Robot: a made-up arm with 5 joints.
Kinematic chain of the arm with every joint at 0, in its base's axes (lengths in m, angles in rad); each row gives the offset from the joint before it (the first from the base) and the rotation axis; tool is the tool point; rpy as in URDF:
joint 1: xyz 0.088 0 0.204 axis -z
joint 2: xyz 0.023 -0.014 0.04 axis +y
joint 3: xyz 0.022 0 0.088 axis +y
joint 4: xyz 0.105 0 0.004 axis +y
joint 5: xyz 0.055 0.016 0 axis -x
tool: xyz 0 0 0 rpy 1.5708 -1.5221 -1.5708
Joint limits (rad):
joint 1: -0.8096..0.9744
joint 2: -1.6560..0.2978
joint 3: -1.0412..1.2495
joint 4: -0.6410..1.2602
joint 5: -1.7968..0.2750
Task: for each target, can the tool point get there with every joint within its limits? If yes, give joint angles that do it. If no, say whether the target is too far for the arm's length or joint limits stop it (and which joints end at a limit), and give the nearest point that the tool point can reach.
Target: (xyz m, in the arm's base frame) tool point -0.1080 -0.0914 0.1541
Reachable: no: joint limits stop it (at a limit: joint 2, joint 3, joint 4) | nearest point -0.1087 -0.0917 0.2892 | short by 0.135 m
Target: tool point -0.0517 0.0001 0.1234
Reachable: no: joint limits stop it (at a limit: joint 1, joint 2, joint 3) | nearest point 0.1061 -0.0231 0.1884 | short by 0.172 m
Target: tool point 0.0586 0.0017 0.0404
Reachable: no: joint limits stop it (at a limit: joint 1, joint 2, joint 3) | nearest point 0.1212 0.0377 0.1684 | short by 0.147 m
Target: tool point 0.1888 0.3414 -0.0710
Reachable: no: too far | nearest point 0.1935 0.1136 0.1862 | short by 0.344 m
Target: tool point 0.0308 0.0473 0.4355
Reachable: yes | joints 0.6638 -1.4561 -0.1711 0.0134 -0.9364
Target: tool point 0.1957 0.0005 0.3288
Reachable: yes | joints 0.0140 -0.9280 0.5355 0.9560 -0.7519
